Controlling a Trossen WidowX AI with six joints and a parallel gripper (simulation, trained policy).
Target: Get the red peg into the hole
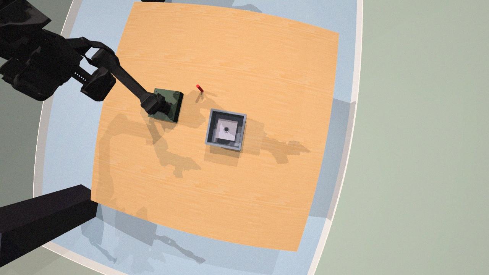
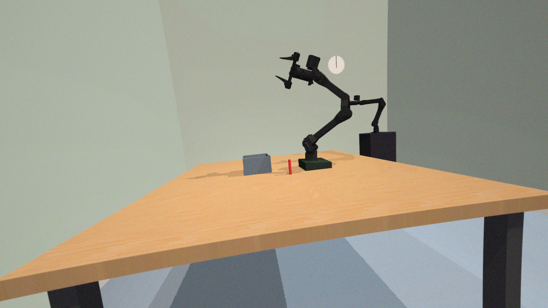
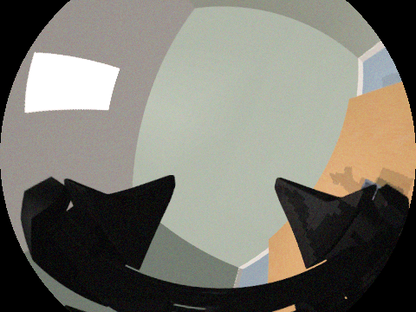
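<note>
Now: the red peg 550 mm below my gripper tip, 110 mm to the left of it and 20 mm behind it. The rest, counted from my gripper tip: light grey plate 540 mm below, 180 mm ahead, 30 mm to the right; grey box 560 mm below, 180 mm ahead, 30 mm to the right.
</note>
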